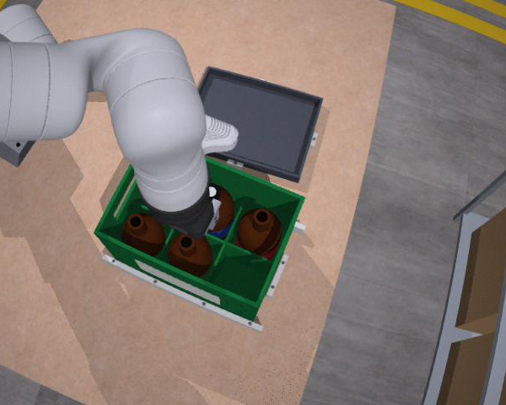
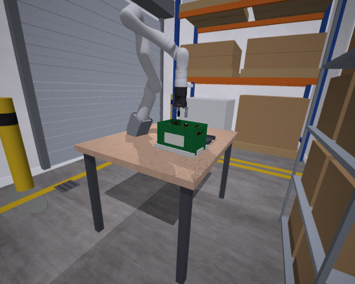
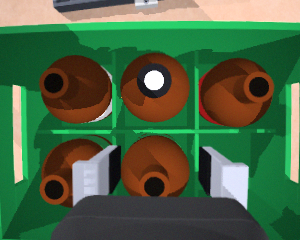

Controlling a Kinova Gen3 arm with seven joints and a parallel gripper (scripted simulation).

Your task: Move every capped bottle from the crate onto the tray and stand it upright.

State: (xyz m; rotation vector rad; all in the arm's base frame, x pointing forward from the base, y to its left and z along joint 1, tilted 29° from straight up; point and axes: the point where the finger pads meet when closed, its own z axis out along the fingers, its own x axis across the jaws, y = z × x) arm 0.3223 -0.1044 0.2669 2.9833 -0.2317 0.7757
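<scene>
The capped bottle lies 10 mm ahead of my hand, 60 mm to the left of it and 150 mm below it. Also, from my hand: dark grey tray: 20 mm ahead, 280 mm to the left, 220 mm below; green crate: 10 mm to the left, 150 mm below.
</scene>
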